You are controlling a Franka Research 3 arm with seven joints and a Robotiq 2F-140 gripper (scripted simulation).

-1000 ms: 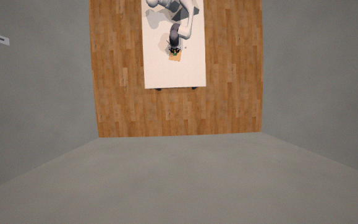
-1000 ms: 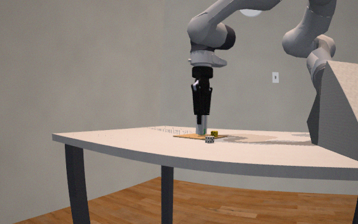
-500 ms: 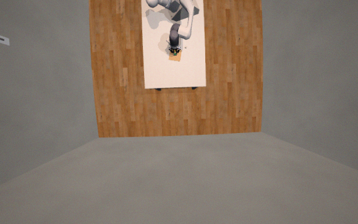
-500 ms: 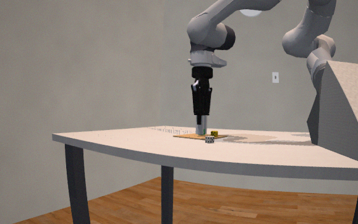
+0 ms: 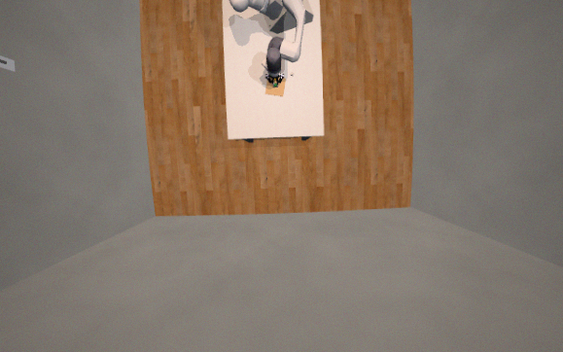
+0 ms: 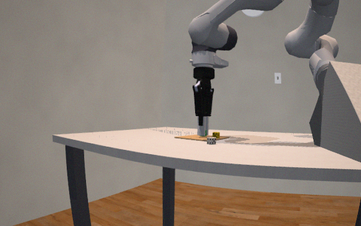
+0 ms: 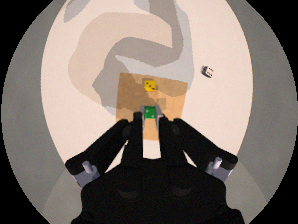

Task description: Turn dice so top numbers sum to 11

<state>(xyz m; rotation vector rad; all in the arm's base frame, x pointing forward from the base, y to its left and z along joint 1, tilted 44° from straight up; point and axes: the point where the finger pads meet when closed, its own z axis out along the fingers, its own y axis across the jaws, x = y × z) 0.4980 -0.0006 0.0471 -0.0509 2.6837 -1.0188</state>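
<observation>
Right now my hand is 3 cm above the green die. From my hand the other things lie so: yellow die: 5 cm behind, 3 cm below; then white die: 8 cm behind, 13 cm to the left, 3 cm below; then tan mat: 4 cm below.
</observation>
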